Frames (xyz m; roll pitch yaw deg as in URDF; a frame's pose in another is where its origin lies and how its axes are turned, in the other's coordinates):
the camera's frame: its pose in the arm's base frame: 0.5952 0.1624 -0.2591 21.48 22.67 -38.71
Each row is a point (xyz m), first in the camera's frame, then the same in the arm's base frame.
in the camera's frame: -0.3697 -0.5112 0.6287
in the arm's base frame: 0.0072 -0.2710 0.2505
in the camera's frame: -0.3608 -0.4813 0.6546
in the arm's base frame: 0.0356 -0.2703 0.2794
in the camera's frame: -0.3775 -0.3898 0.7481
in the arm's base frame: 0.0917 -0.2500 0.3970
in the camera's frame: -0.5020 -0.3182 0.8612
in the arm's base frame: 0.0573 -0.1901 0.5663
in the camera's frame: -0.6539 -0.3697 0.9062
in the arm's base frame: -0.0854 -0.1583 0.6461
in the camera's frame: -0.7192 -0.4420 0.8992
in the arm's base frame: -0.1828 -0.1631 0.6409
